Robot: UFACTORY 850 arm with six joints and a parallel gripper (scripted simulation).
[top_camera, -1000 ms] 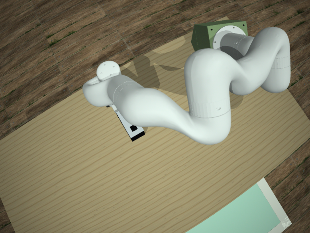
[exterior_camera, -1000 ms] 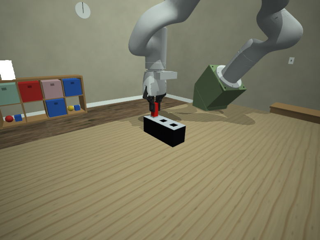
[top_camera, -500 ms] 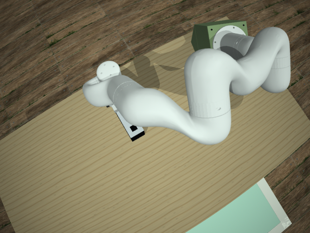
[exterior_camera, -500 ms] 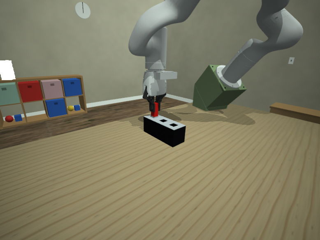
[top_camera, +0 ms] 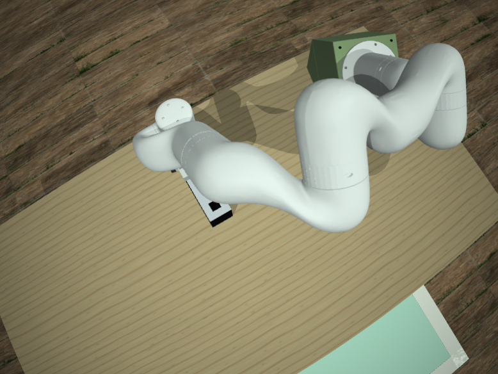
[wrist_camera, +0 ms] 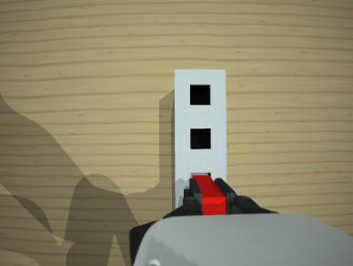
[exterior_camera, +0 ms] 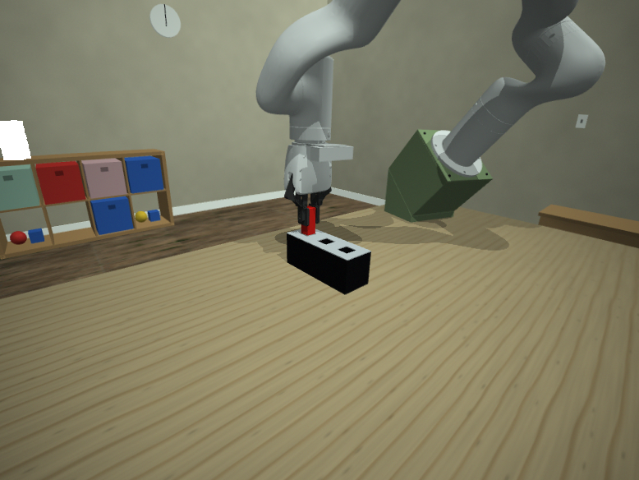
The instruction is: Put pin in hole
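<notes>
My hand is 10 mm above the pin. From my hand the other things lie so: block: 80 mm below, 60 mm to the left.
</notes>
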